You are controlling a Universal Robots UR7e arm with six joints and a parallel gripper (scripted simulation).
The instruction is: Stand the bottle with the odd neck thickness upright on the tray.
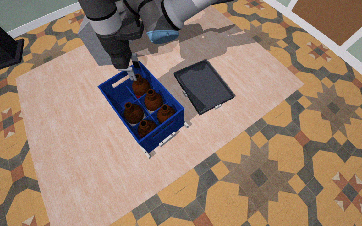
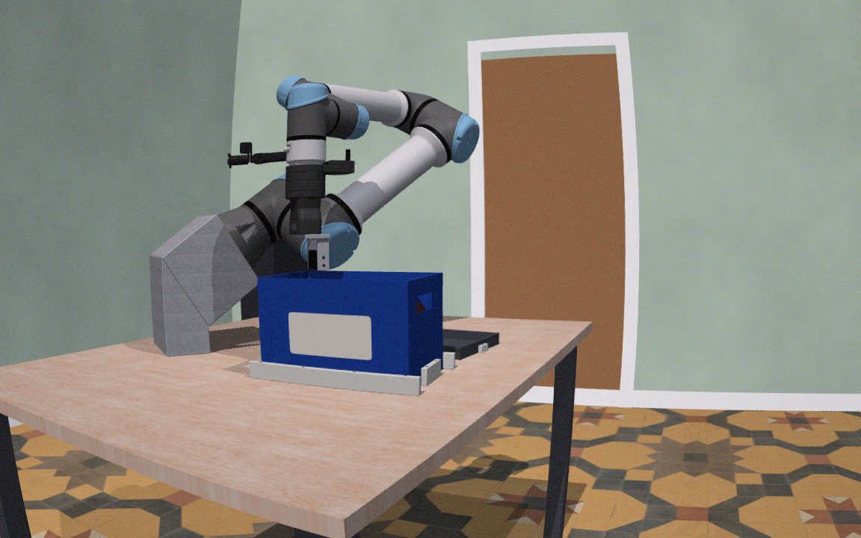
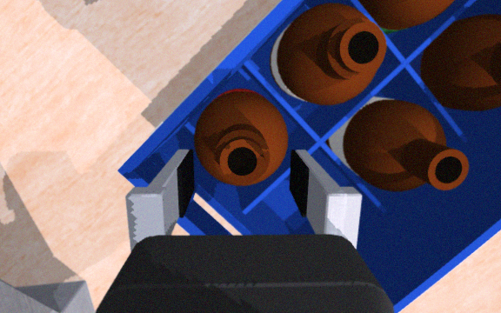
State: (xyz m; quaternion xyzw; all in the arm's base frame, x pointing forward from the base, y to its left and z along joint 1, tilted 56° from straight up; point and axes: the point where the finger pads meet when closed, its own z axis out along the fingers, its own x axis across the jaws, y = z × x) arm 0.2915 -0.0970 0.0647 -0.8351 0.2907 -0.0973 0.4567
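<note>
Now: hand 110 mm above the glass bottle. Also, from my hand: dark tray (280 mm to the left, 190 mm below, 40 mm ahead); blue crate (110 mm below, 100 mm ahead, 20 mm to the right).
</note>
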